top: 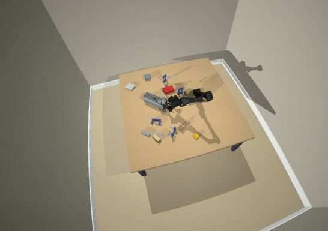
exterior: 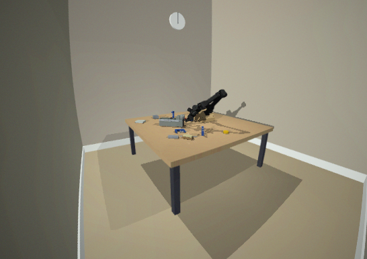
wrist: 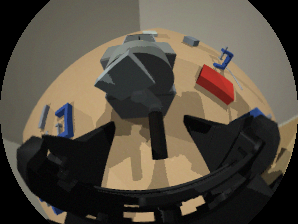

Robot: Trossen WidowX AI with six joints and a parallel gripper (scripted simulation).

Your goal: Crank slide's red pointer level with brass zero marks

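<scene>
The dark crank handle is 2 cm behind my gripper tip, 1 cm to the left of it and 1 cm above it. From my gripper tip the other things lie so: red pointer (12 cm ahead, 11 cm to the right, 3 cm above); tan block (33 cm to the left, 21 cm ahead, 4 cm below); yellow disc (42 cm to the left, 18 cm behind, 5 cm below).
</scene>
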